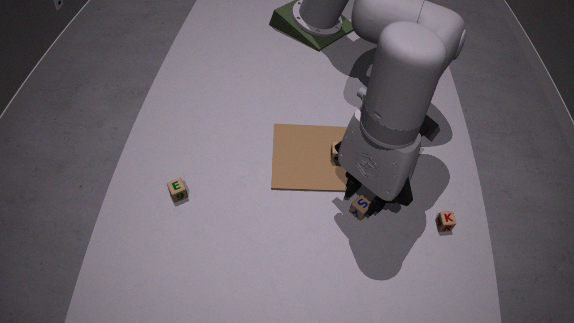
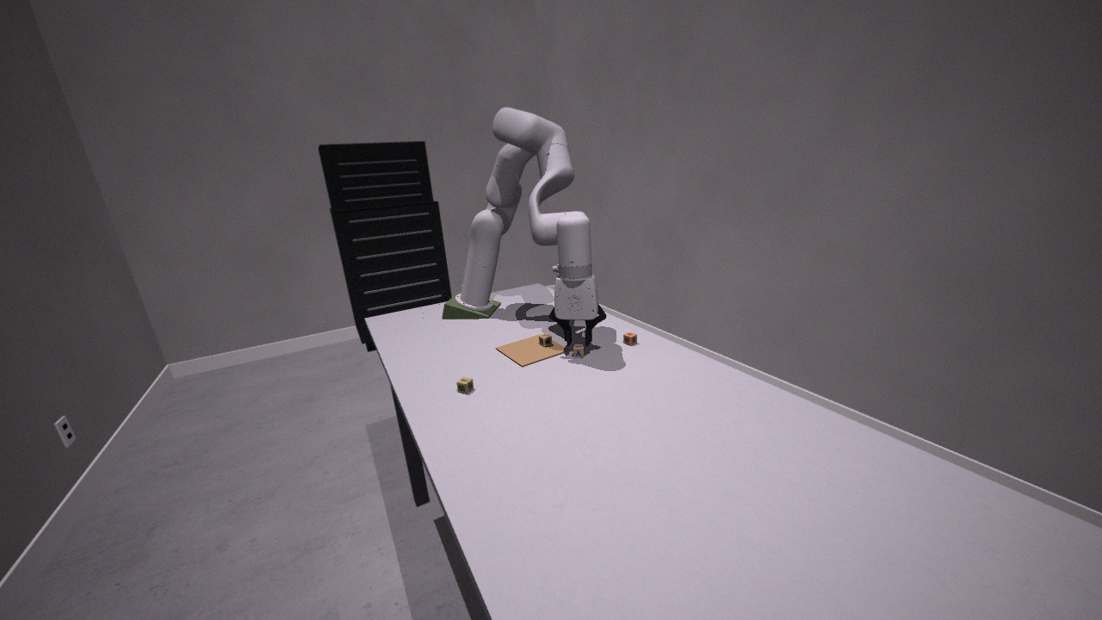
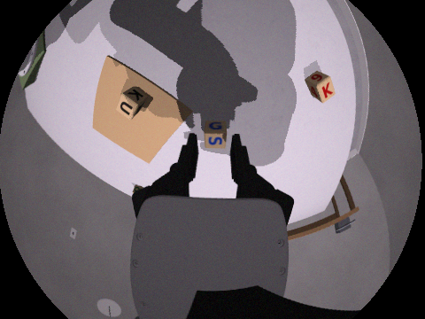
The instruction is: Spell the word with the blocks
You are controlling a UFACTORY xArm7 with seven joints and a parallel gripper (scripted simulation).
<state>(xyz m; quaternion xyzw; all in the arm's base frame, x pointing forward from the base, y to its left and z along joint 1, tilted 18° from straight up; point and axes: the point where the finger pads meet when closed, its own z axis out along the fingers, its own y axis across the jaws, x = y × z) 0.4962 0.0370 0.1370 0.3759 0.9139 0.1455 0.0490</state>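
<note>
Right now the S block is 40 mm below my hand. From my hand the other things lie so: U block 100 mm behind, 30 mm to the right, 30 mm below; then K block 20 mm ahead, 150 mm to the left, 40 mm below; then tan mat 100 mm behind, 70 mm to the right, 50 mm below.
</note>
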